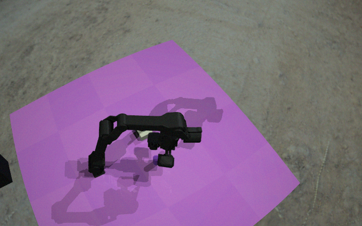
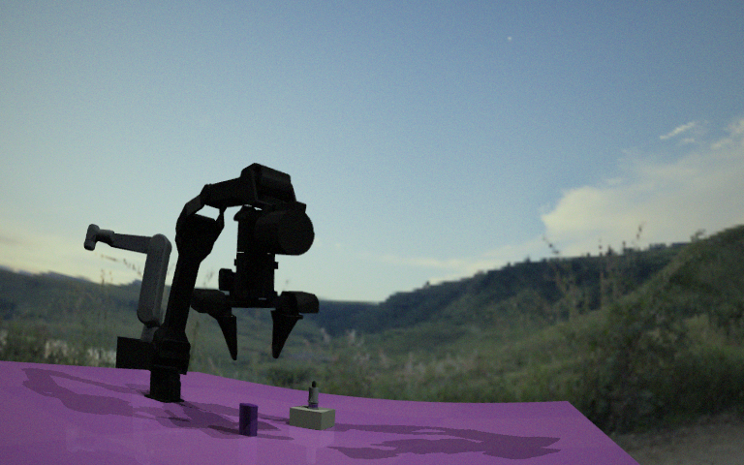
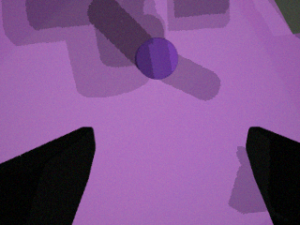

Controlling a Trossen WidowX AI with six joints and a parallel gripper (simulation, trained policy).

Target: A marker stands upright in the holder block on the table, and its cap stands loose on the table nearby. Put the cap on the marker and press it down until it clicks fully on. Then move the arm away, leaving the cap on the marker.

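Right now my gripper tip is 10 cm above the purple cap, 2 cm to the right of it and 2 cm past it. From my gripper tip the other things lie so: holder block 19 cm to the left, 11 cm below, 1 cm ahead.
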